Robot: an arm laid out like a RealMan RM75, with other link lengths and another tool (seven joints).
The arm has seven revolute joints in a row. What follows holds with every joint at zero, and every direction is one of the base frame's. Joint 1 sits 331.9 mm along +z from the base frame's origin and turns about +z. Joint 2 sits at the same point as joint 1 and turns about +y. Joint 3 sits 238.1 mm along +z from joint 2 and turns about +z. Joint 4 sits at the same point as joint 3 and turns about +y. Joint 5 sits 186.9 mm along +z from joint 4 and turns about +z. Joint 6 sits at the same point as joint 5 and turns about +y. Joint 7 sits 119.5 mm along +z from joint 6 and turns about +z. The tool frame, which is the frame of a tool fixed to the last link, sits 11 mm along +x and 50 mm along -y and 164 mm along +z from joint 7; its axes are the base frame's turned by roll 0.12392, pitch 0 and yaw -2.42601 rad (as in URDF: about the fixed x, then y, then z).
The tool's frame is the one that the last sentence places.
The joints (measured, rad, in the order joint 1, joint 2, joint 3, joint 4, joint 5, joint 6, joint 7), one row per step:
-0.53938 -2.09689 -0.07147 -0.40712 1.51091 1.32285 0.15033
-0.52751 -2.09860 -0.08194 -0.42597 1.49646 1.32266 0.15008
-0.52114 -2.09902 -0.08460 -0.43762 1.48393 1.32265 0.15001
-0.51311 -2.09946 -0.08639 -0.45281 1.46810 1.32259 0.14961
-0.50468 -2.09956 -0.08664 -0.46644 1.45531 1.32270 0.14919
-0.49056 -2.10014 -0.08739 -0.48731 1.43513 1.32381 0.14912
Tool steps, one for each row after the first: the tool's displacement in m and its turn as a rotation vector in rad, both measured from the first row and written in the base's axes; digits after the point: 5 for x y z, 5 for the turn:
-0.00685 -0.00247 0.00038 0.00486 -0.02751 0.02770
-0.01119 -0.00399 0.00048 0.00725 -0.04336 0.04484
-0.01648 -0.00613 0.00008 0.00878 -0.06322 0.06583
-0.02132 -0.00854 -0.00072 0.00875 -0.07978 0.08408
-0.02919 -0.01272 -0.00183 0.01004 -0.10541 0.11352

